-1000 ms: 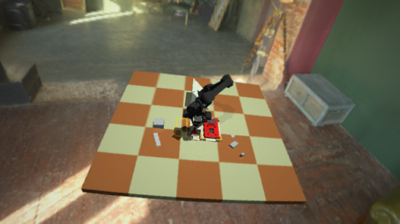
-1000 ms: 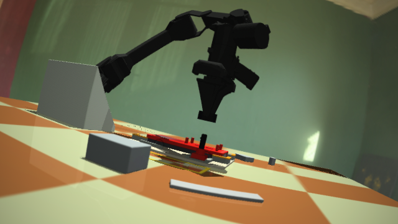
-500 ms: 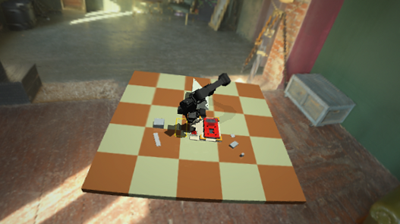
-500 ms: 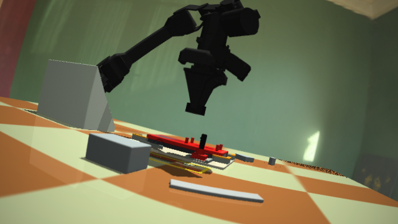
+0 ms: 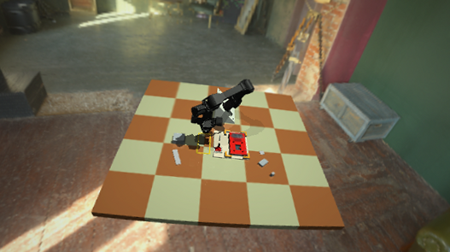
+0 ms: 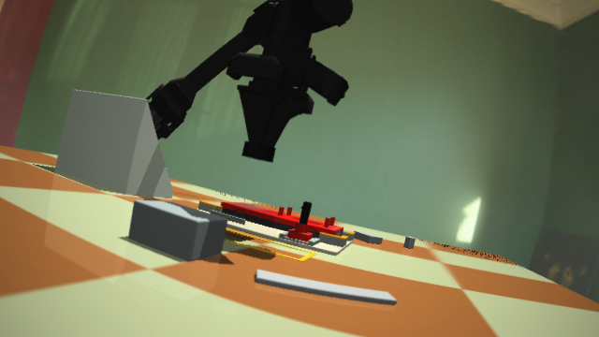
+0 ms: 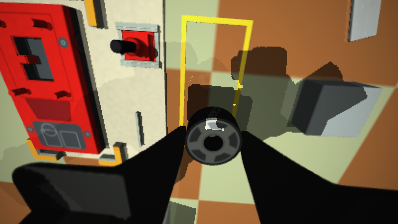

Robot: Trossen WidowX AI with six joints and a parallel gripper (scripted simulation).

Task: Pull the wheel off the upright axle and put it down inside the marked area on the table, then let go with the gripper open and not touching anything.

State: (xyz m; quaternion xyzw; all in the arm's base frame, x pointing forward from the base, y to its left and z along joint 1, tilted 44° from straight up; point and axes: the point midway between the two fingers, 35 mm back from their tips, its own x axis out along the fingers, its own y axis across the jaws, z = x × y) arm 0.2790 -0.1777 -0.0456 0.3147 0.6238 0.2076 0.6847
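Now: the upright axle 6 cm ahead of my gripper tip, 9 cm to the left of it and 8 cm below it. Also, from my gripper tip: dark grey wheel (right at my gripper tip); flat grey bar (12 cm ahead, 17 cm to the right, 11 cm below); grey block (2 cm behind, 16 cm to the right, 9 cm below).
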